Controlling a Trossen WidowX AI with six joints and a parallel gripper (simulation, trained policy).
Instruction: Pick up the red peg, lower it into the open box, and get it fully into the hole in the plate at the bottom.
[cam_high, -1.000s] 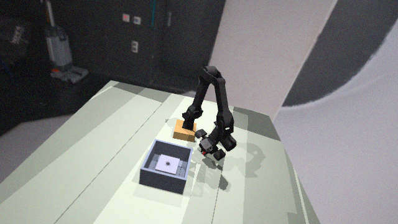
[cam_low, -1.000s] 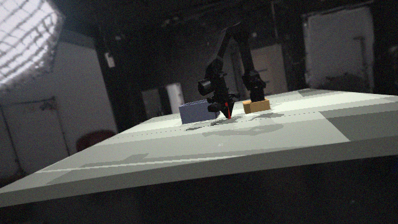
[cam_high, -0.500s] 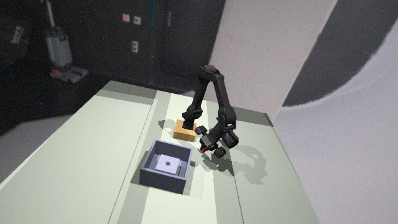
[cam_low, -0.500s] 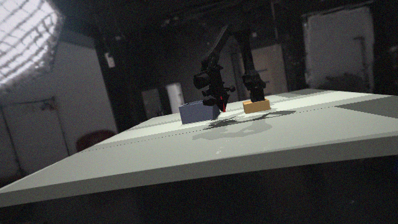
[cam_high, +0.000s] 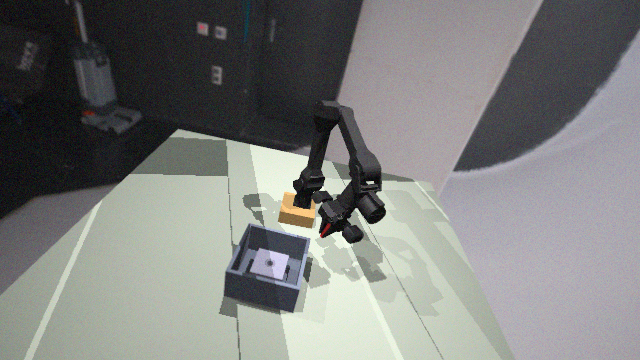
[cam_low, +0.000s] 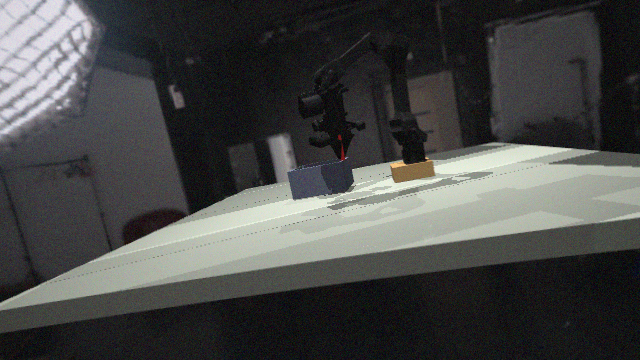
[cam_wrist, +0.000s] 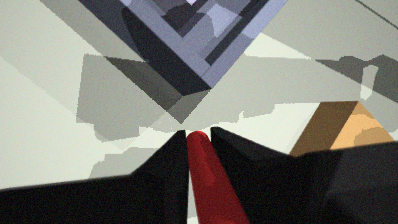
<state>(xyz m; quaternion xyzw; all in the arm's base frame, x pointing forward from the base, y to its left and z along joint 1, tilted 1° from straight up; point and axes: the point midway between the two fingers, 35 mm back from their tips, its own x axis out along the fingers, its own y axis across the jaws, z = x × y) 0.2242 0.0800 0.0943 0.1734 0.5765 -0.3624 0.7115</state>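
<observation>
Now: the pale plate 130 mm to the right of my gripper tip, 100 mm ahead of it and 70 mm below it. The rest, counted from my gripper tip: blue-grey box 130 mm to the right, 100 mm ahead, 90 mm below; then red peg 30 mm above, 10 mm to the left, 10 mm behind.
</observation>
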